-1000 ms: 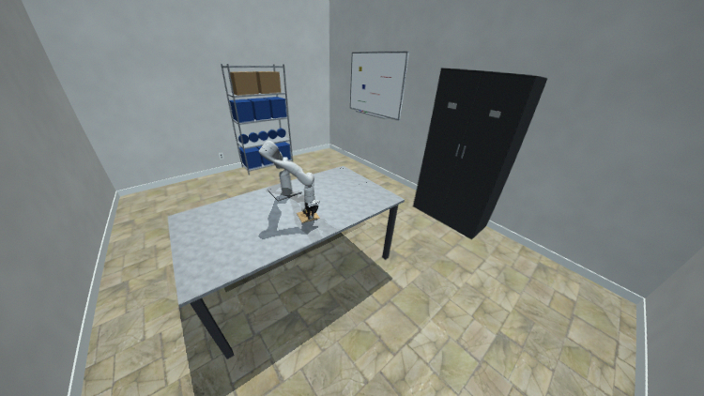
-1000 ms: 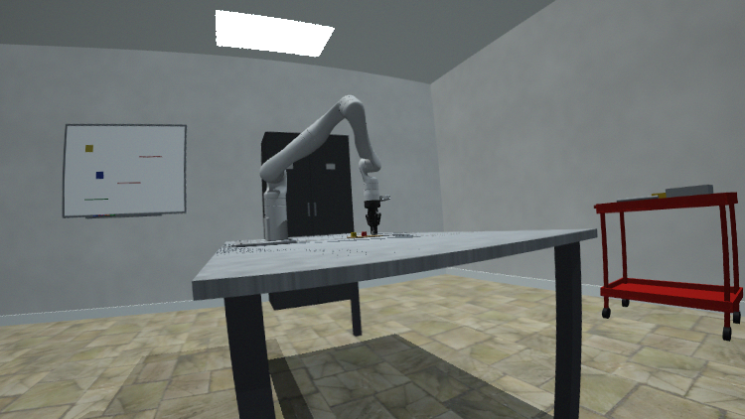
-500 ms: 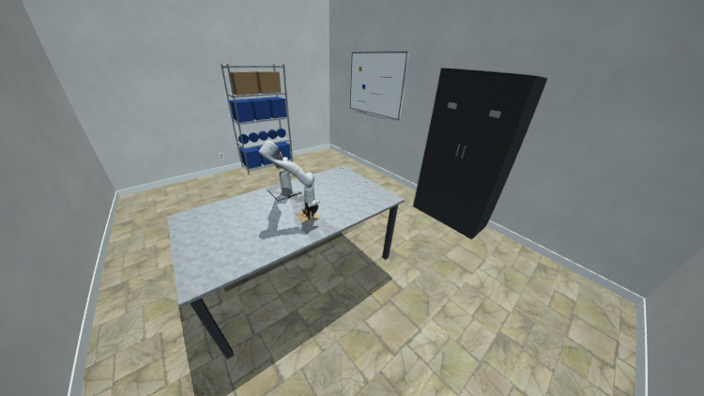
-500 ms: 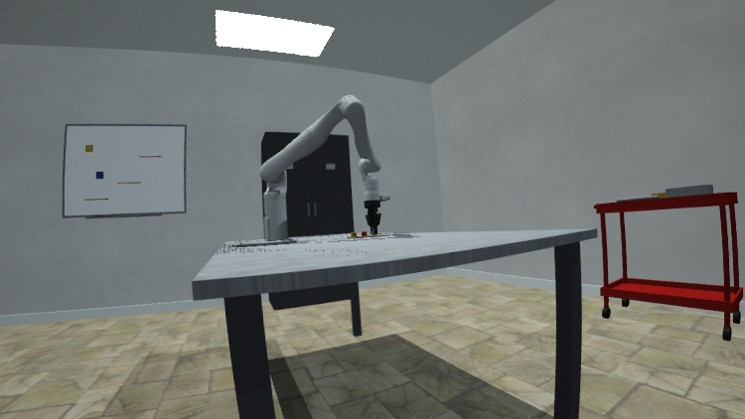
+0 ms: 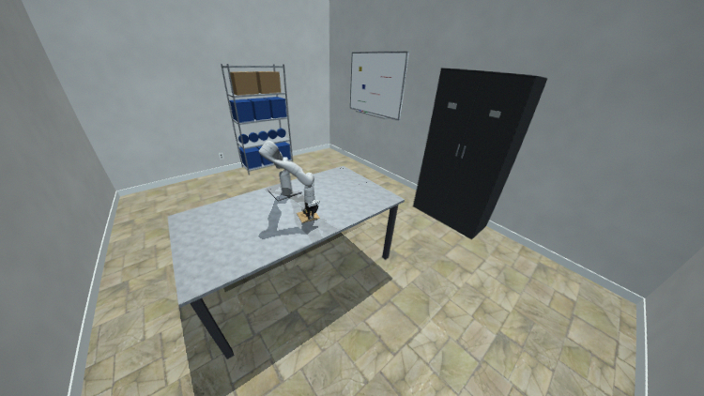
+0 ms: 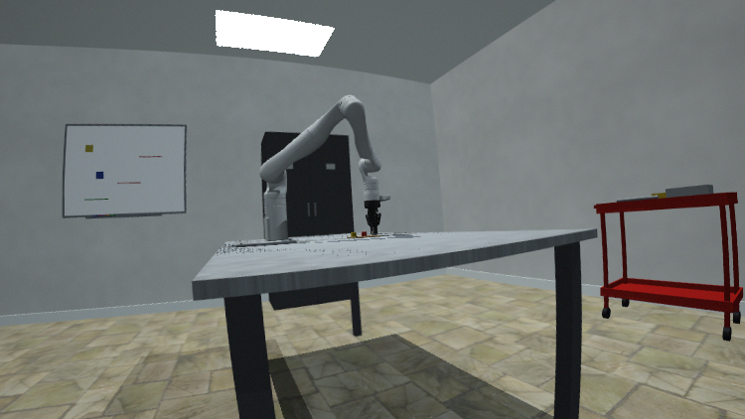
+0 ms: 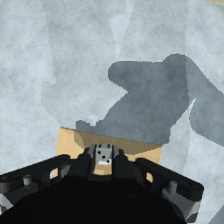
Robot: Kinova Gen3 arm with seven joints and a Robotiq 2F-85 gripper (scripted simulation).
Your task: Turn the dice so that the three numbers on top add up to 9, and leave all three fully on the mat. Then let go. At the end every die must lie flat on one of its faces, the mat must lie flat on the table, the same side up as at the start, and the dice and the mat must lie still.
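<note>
The white die lies 1 cm below my hand. The rest, counted from my hand: red die (5 cm behind, 1 cm to the left, 1 cm below); then tan mat (5 cm behind, 1 cm to the left, 2 cm below); then yellow die (10 cm behind, 1 cm to the left, 1 cm below).
</note>
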